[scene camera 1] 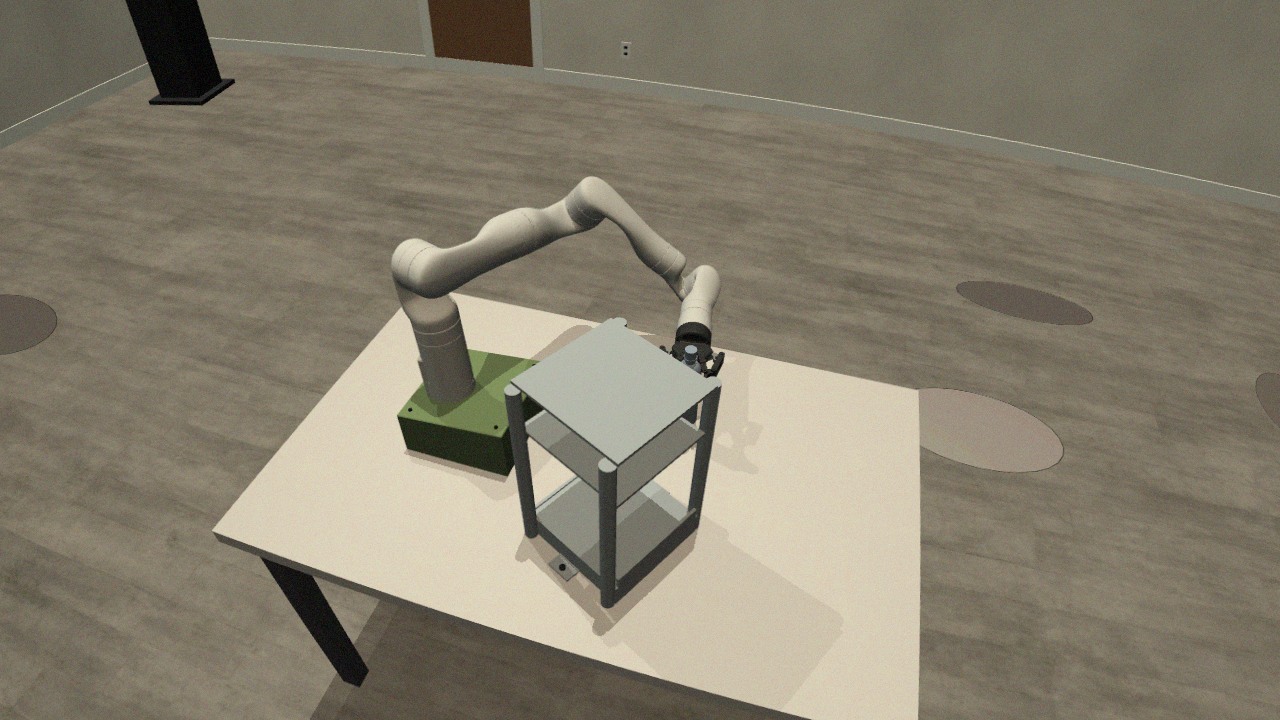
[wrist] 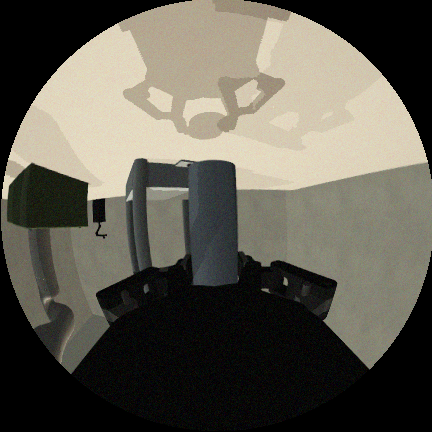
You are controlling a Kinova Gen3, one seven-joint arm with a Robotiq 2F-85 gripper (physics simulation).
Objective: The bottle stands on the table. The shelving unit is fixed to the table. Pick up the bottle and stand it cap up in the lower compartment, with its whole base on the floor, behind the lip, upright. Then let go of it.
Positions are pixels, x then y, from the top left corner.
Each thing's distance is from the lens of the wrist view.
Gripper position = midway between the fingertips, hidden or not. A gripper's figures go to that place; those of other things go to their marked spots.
my gripper (wrist: 214, 261): 0.16 m
blue-grey bottle (wrist: 212, 205): 0.12 m
